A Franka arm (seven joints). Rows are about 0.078 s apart.
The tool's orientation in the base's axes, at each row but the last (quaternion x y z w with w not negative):
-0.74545 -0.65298 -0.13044 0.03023
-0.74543 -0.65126 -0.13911 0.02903
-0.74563 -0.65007 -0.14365 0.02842
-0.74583 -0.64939 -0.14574 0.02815
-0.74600 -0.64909 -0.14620 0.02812
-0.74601 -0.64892 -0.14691 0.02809
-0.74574 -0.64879 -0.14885 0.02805
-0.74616 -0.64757 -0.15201 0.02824
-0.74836 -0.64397 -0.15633 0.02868
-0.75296 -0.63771 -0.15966 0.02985
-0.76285 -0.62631 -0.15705 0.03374
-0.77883 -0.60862 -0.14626 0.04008
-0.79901 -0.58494 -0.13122 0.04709
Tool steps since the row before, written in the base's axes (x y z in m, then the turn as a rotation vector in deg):
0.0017 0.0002 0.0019 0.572 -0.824 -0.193
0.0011 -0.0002 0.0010 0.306 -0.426 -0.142
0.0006 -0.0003 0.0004 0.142 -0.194 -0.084
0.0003 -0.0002 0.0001 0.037 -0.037 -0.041
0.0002 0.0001 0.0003 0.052 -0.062 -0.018
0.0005 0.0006 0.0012 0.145 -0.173 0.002
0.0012 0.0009 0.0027 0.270 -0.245 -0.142
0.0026 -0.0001 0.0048 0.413 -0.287 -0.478
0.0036 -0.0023 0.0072 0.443 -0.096 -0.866
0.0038 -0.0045 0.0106 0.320 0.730 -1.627
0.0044 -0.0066 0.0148 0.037 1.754 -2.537
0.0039 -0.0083 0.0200 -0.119 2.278 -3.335
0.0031 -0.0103 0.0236 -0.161 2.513 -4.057
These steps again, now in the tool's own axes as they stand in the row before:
0.0008 0.0019 -0.0015 -0.776 0.657 0.097
0.0002 0.0012 -0.0008 -0.410 0.344 0.093
-0.0001 0.0007 -0.0003 -0.191 0.156 0.061
-0.0001 0.0003 -0.0001 -0.042 0.036 0.037
0.0002 0.0002 -0.0002 -0.058 0.058 0.012
0.0009 0.0006 -0.0009 -0.149 0.169 -0.016
0.0017 0.0014 -0.0021 -0.241 0.280 0.128
0.0015 0.0033 -0.0041 -0.353 0.375 0.465
0.0002 0.0050 -0.0067 -0.272 0.310 0.886
-0.0008 0.0062 -0.0104 0.284 -0.083 1.787
-0.0013 0.0078 -0.0148 0.948 -0.707 2.849
-0.0014 0.0082 -0.0204 1.185 -1.083 3.708
-0.0024 0.0080 -0.0246 1.198 -1.252 4.449

